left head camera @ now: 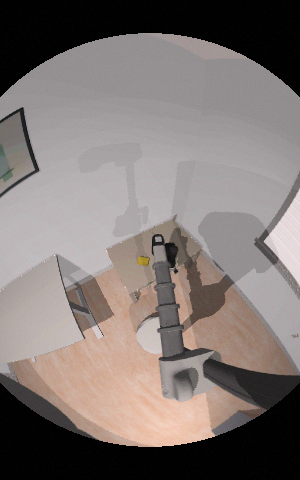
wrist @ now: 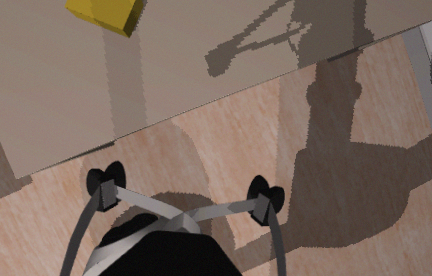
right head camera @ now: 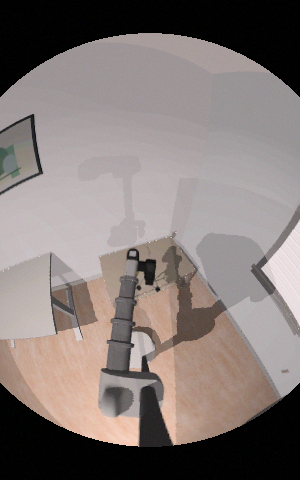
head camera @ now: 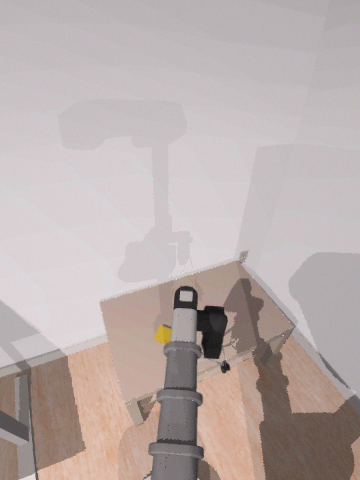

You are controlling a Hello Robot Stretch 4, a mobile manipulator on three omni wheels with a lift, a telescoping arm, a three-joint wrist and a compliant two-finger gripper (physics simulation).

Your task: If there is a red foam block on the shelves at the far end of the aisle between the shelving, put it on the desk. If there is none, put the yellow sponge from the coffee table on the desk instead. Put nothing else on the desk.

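Seen in the pictures: gripper, fingertip midpoint: (wrist: 187,184) (right head camera: 147,289) (head camera: 205,369); robot's base at its link origin: (left head camera: 156,333) (right head camera: 134,348).
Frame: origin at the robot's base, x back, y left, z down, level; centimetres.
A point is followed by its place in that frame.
Note:
The yellow sponge (head camera: 163,334) {x -69.2, y 9.2, z -46.7 cm} (left head camera: 143,260) {x -68.8, y 7.1, z -46.7 cm} (wrist: 107,14) {x -67.6, y 6.4, z -46.7 cm} lies on the coffee table (head camera: 127,360) {x -57.0, y 24.5, z -42.2 cm} (left head camera: 120,265) {x -67.3, y 29.6, z -42.2 cm} (right head camera: 110,275) {x -66.5, y 27.7, z -42.2 cm} (wrist: 50,100) {x -53.6, y 16.6, z -42.2 cm}; the arm nearly hides it in the right head camera view. My gripper (right head camera: 148,288) {x -46.8, y -8.8, z -64.1 cm} (wrist: 187,184) {x -46.8, y -8.8, z -64.1 cm} is open and empty. It hangs by the table's near long edge, with its fingertips apart from the sponge; in the wrist view floor shows between them. A light-topped desk (left head camera: 35,310) {x -12.3, y 95.7, z -69.2 cm} (right head camera: 25,300) {x -13.0, y 88.8, z -69.2 cm} stands at the left in both side head camera views. The shelves and a red foam block do not show.
White walls meet in a corner behind the coffee table. A round white object (left head camera: 150,335) {x 0.0, y 6.3, z -18.7 cm} (right head camera: 142,347) {x -2.6, y -8.3, z -18.7 cm} is on the floor below the arm. The desk's metal leg (head camera: 22,400) stands left of the coffee table. A framed picture (left head camera: 12,150) {x -71.9, y 77.4, z -160.1 cm} (right head camera: 22,150) {x -72.3, y 76.5, z -160.7 cm} hangs on the left wall.

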